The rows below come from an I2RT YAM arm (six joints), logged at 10 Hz.
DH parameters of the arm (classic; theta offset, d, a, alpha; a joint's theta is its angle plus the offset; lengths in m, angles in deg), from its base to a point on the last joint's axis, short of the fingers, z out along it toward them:
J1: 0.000 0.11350 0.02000 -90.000
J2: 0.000 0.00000 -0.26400 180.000
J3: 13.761 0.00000 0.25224 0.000
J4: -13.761 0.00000 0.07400 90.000
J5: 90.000 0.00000 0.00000 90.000
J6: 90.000 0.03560 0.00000 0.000
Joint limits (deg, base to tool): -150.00..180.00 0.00..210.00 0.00..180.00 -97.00..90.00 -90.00..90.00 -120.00..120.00
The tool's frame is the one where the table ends.
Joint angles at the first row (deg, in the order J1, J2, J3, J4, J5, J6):
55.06, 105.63, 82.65, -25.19, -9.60, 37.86
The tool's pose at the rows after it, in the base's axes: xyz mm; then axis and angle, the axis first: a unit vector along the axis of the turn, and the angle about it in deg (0 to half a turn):
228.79 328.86 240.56 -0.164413 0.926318 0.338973 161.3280
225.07 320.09 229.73 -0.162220 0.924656 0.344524 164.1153
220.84 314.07 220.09 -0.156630 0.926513 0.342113 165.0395
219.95 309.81 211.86 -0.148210 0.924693 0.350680 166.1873
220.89 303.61 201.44 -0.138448 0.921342 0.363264 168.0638
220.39 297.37 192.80 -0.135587 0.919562 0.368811 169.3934
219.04 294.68 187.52 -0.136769 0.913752 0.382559 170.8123
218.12 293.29 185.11 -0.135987 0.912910 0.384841 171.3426
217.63 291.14 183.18 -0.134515 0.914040 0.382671 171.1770
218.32 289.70 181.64 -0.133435 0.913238 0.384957 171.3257
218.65 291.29 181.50 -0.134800 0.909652 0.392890 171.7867
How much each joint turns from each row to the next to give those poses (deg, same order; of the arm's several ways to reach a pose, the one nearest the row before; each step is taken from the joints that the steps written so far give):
-1.10, -2.34, -4.32, 1.97, -4.21, 1.27
-0.55, -1.08, -3.55, 1.16, -2.68, 0.50
-0.06, -0.83, -3.07, 1.49, -0.29, 0.64
-0.40, -0.30, -2.41, 2.27, -1.40, 1.12
-0.91, -0.09, -2.72, 2.65, -2.50, 1.15
-0.68, -0.24, -2.35, 1.70, -1.70, 0.18
-0.31, -0.11, -1.69, 2.01, -2.31, 0.41
-0.07, -0.07, -0.68, 0.52, -0.58, 0.20
-0.13, -0.21, -0.69, 0.33, 0.26, -0.06
-0.27, 0.00, -0.43, 0.51, -0.40, 0.02
0.04, 0.27, 0.08, 0.75, -0.98, 0.32

